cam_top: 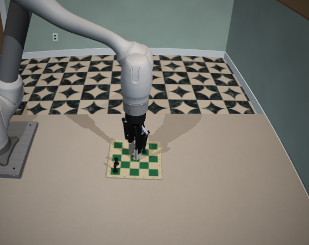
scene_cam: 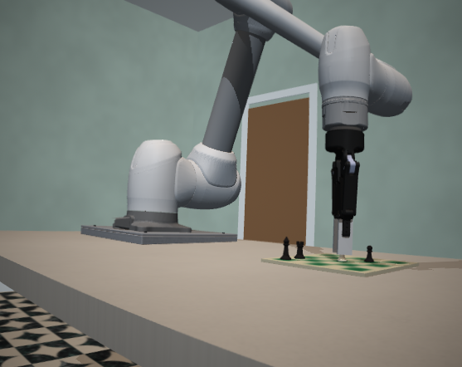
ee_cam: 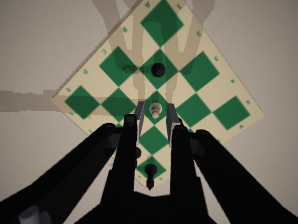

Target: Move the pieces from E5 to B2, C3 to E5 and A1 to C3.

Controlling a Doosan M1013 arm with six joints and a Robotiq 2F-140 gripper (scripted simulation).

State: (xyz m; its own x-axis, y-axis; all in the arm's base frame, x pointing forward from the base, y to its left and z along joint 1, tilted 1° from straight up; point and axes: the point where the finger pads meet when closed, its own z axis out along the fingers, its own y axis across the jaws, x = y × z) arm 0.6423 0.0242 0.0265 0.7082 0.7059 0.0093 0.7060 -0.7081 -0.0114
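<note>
The white pawn lies 3 cm below my hand. The rest, counted from my hand: black pawn: 4 cm to the left, 4 cm ahead, 3 cm below; cream chessboard: 5 cm below.
</note>
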